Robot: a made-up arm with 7 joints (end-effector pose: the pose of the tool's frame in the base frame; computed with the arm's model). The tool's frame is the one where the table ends.
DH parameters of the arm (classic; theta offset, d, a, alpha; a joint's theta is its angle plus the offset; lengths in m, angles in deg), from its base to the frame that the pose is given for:
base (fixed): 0 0.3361 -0.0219 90
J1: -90 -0.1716 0.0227 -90
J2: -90 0.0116 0.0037 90
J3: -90 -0.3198 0.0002 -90
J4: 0 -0.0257 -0.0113 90
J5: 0 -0.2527 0.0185 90
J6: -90 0.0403 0.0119 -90
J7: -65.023 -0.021 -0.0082 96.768
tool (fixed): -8.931 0.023 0 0
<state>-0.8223 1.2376 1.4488 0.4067 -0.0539 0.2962 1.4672</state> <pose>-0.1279 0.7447 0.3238 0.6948 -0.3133 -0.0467 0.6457</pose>
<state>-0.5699 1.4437 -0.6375 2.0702 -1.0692 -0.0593 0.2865</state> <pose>0.0712 0.3154 0.1358 0.8086 0.0595 -0.0155 -0.5851</pose>
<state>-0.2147 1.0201 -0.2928 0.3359 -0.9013 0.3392 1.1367</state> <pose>0.0802 0.6466 0.0093 0.6677 0.3450 0.5526 0.3603</pose>
Working (the frame after each row of the table, in the pose's form):
after base (fixed): -0.0219 0.0000 0.3361 0.7071 0.7071 0.0000 0.0000
after J1: -0.0267 0.1716 0.3139 0.6273 0.0000 0.7788 0.0000
after J2: -0.0161 0.1697 0.3084 0.5766 0.2771 0.4094 -0.6505
after J3: -0.0519 0.4422 0.1450 0.2416 -0.0106 -0.9315 0.2717
after J4: -0.0304 0.4503 0.1610 0.2538 0.0188 -0.4302 0.8661
after J5: 0.0132 0.6532 0.0156 0.2838 0.5728 0.2051 0.7412
after J6: 0.0535 0.6634 0.0219 0.7134 -0.2197 0.0404 0.6642
after J7: 0.0575 0.6480 0.0059 0.6376 0.3870 0.5240 0.4112

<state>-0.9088 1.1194 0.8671 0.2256 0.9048 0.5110 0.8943</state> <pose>-0.2133 0.7221 0.2149 0.4152 -0.2876 -0.1411 0.8515</pose>
Working (the frame after each row of the table, in the pose's form):
after base (fixed): -0.0219 0.0000 0.3361 0.7071 0.7071 0.0000 0.0000
after J1: -0.0398 0.1716 0.3221 0.3250 0.0000 0.9457 0.0000
after J2: -0.0353 0.1700 0.3110 0.3736 0.0743 0.6003 -0.7032
after J3: -0.1455 0.4577 0.2252 0.0203 0.1736 -0.9744 0.1412
after J4: -0.1346 0.4663 0.2496 0.0414 -0.0475 0.5976 -0.7993
after J5: -0.1774 0.7012 0.1649 0.1188 0.4279 -0.1008 -0.8903
after J6: -0.2139 0.7125 0.1824 0.0514 0.5428 0.6771 -0.4942
after J7: -0.1994 0.7222 0.1966 0.3476 -0.2978 -0.1183 0.8812

